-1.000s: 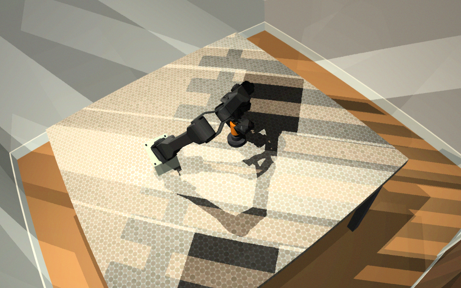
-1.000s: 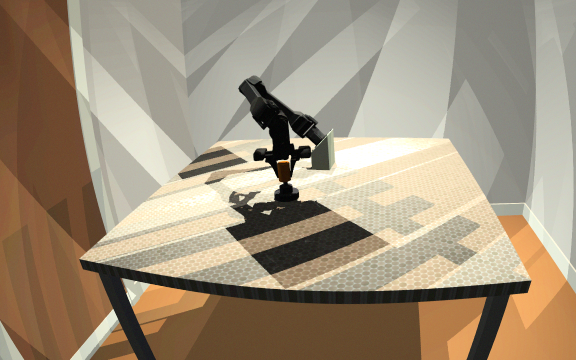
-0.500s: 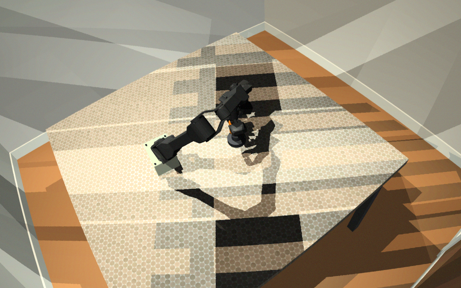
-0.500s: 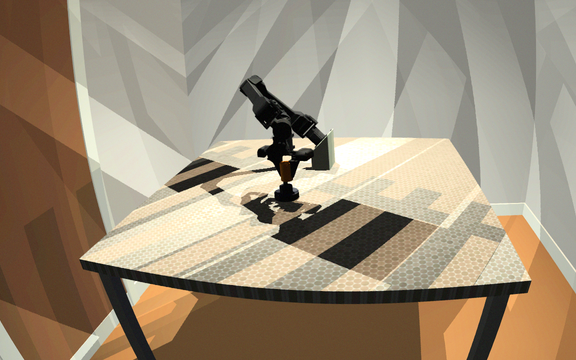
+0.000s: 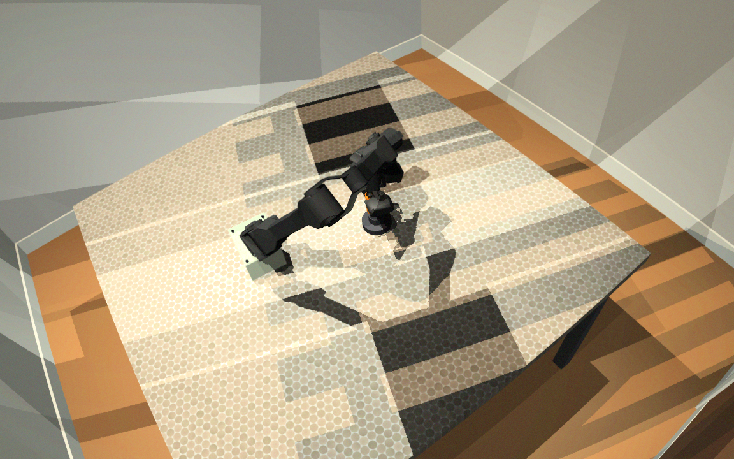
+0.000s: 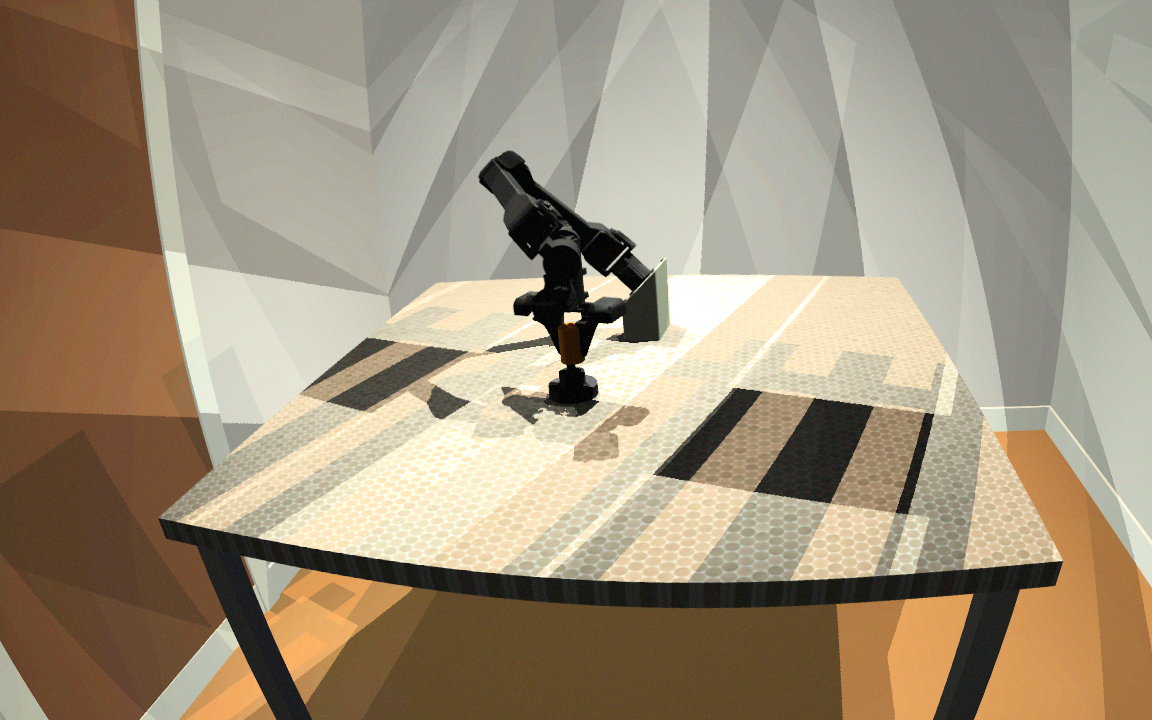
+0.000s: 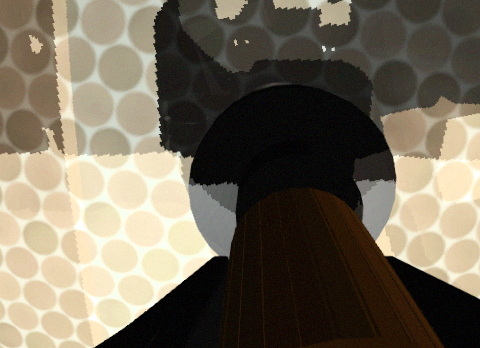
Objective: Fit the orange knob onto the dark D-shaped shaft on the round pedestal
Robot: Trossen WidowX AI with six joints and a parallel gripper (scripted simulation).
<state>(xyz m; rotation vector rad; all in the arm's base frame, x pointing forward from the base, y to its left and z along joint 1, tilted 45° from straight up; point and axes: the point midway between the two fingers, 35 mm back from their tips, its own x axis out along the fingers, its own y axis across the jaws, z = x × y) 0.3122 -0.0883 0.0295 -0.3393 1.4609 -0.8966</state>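
Now: the orange knob 20 mm above my gripper tip. The rest, counted from my gripper tip: dark round pedestal: 40 mm below.
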